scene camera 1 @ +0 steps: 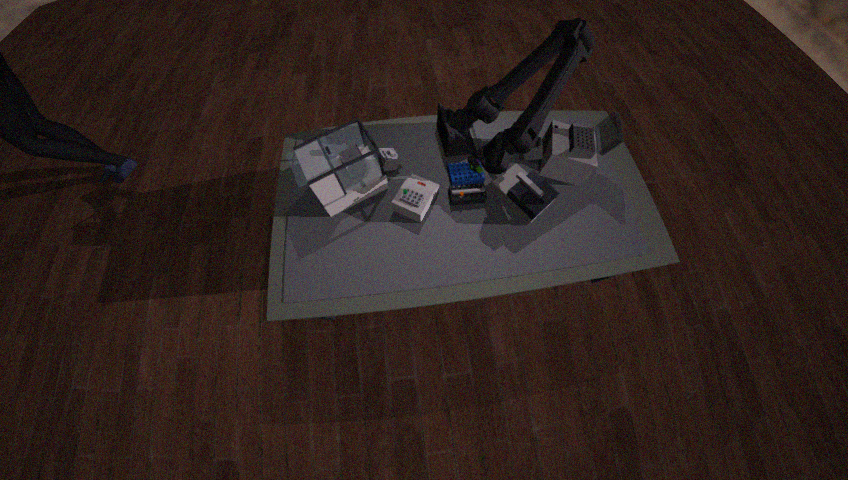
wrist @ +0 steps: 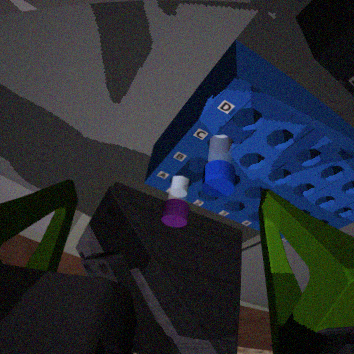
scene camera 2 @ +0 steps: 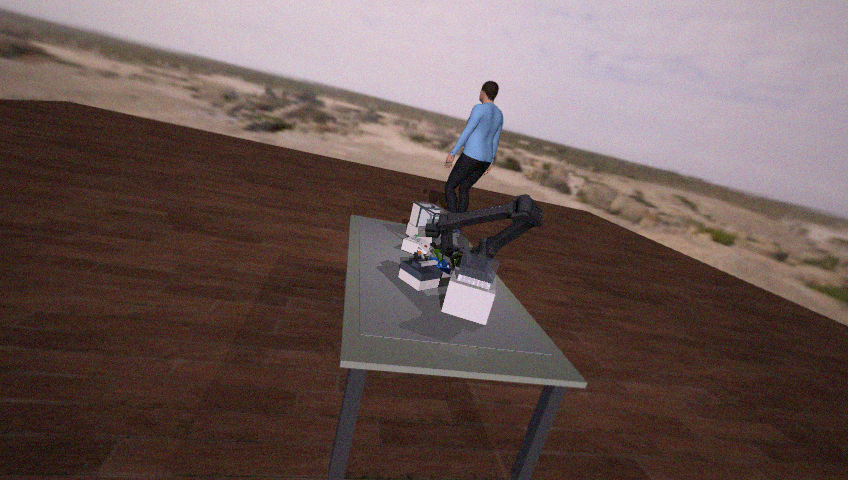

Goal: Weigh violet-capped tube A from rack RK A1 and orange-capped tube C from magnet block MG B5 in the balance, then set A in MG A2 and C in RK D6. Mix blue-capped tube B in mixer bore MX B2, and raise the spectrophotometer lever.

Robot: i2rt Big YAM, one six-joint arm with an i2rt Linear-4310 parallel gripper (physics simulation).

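Seen in the pictures: gripper, between the fingertips: (scene camera 1: 480,162) (wrist: 165,194) (scene camera 2: 447,264); arm's base, origin of its link: (scene camera 1: 457,124).
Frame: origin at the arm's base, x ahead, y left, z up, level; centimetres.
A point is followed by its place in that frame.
Note:
My gripper (scene camera 1: 477,168) @(x 17.2, y 8.1, z -2.1 cm) (scene camera 2: 446,259) @(x 17.2, y 8.1, z -2.1 cm) (wrist: 165,194) @(x 17.2, y 8.1, z -2.1 cm) is open and empty, with green fingers wide apart. It is low at the blue rack (scene camera 1: 465,172) @(x 20.6, y 2.5, z -4.2 cm) (wrist: 270,82) @(x 23.7, y 7.9, z -4.8 cm). In the wrist view violet-capped tube A (wrist: 175,214) @(x 17.2, y 7.3, z -1.3 cm) stands at the rack's row A corner, between the finger lines but not gripped. Blue-capped tube B (wrist: 220,177) @(x 21.0, y 8.0, z -1.3 cm) stands beside it in the rack. An orange cap (scene camera 1: 461,193) @(x 31.8, y -0.1, z -1.1 cm) (scene camera 2: 420,253) @(x 31.1, y 0.4, z -1.7 cm) shows at the dark block (scene camera 1: 467,201) @(x 33.0, y 2.4, z -4.6 cm) in front of the rack. The glass-sided balance (scene camera 1: 342,160) @(x 24.3, y -40.5, z 8.1 cm) (scene camera 2: 423,220) @(x 30.0, y -35.7, z 6.8 cm) is at the left in scene camera 1.
A white keypad device (scene camera 1: 414,198) @(x 33.9, y -16.4, z -1.1 cm) stands between balance and rack. A dark-topped white device (scene camera 1: 526,193) @(x 32.5, y 22.5, z 1.3 cm) (scene camera 2: 420,276) @(x 32.5, y 34.8, z -0.1 cm) with a pale bar stands right of the rack. A white unit (scene camera 1: 562,142) @(x 12.9, y 38.5, z 6.8 cm) (scene camera 2: 468,300) @(x 14.4, y 52.5, z 1.2 cm) with a grid of holes and clear lid stands farther right. A person (scene camera 2: 483,130) stands beyond the table.

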